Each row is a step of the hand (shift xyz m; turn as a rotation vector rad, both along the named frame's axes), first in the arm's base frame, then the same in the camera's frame.
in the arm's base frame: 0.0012 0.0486 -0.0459 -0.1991 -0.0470 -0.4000
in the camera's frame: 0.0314 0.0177 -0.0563 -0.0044 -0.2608 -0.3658
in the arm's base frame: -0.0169 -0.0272 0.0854 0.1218 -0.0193 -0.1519
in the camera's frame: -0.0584 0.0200 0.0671 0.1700 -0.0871 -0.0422
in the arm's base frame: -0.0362 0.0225 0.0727 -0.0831 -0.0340 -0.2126
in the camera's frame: -0.0594 0.0545 0.0246 0.0156 -0.1448 -0.1790
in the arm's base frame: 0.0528 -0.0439 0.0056 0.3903 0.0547 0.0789
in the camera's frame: 0.0346 -0.0310 0.0509 0.3159 0.1136 0.2210
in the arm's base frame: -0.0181 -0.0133 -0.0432 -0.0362 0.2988 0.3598
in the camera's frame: 0.0008 -0.0350 -0.0339 -0.1315 0.4389 0.1008
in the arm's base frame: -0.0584 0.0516 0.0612 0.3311 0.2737 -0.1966
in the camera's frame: -0.0677 0.0718 -0.0086 0.4320 0.1535 -0.1142
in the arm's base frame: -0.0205 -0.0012 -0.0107 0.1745 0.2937 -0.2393
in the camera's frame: -0.0133 -0.0079 -0.0172 0.3187 0.1379 -0.2311
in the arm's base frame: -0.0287 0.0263 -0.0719 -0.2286 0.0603 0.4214
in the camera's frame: 0.0125 -0.0168 -0.0790 -0.3751 0.2547 0.1670
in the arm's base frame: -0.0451 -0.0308 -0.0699 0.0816 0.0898 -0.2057
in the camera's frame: -0.0143 -0.0655 -0.0581 0.1812 -0.0247 -0.1535
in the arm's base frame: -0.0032 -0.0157 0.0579 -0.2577 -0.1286 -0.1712
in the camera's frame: -0.0318 0.0164 0.0482 -0.1742 -0.2156 -0.1882
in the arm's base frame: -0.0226 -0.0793 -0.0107 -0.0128 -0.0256 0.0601
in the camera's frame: -0.0310 -0.0747 0.0194 -0.0432 0.0085 0.0499
